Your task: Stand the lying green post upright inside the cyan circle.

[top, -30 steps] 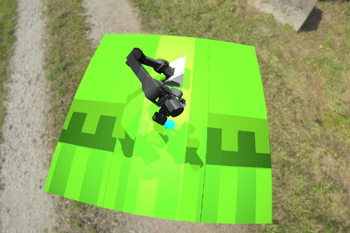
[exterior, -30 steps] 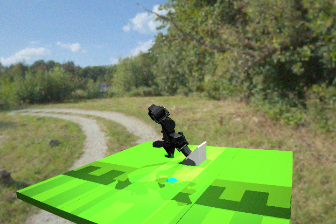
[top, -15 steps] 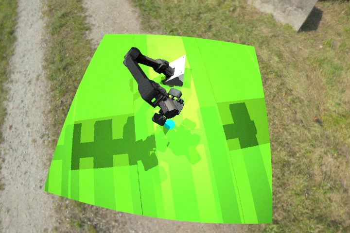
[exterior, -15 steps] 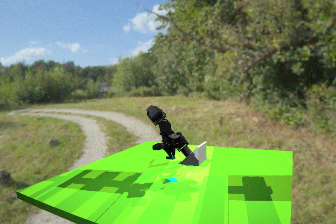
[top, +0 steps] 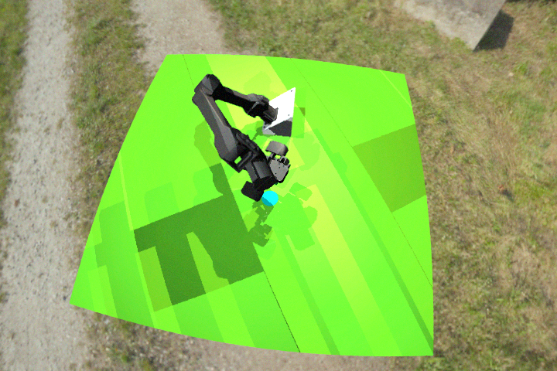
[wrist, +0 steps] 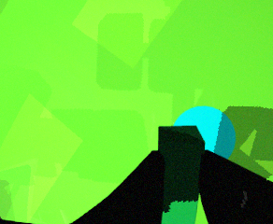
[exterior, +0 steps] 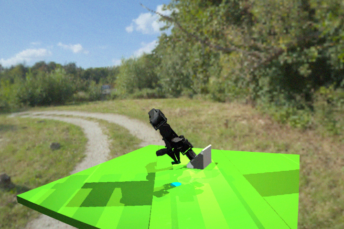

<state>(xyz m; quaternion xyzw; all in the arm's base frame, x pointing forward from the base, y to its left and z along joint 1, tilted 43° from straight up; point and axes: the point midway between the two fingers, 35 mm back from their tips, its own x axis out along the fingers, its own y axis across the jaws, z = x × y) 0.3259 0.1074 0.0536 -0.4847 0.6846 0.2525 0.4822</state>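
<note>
Now: gripper tip 120 mm above the cyan circle, 10 mm to the left of it and 10 mm short of it. Round my gripper tip: green post (20 mm to the right, 10 mm below, 10 mm behind).
</note>
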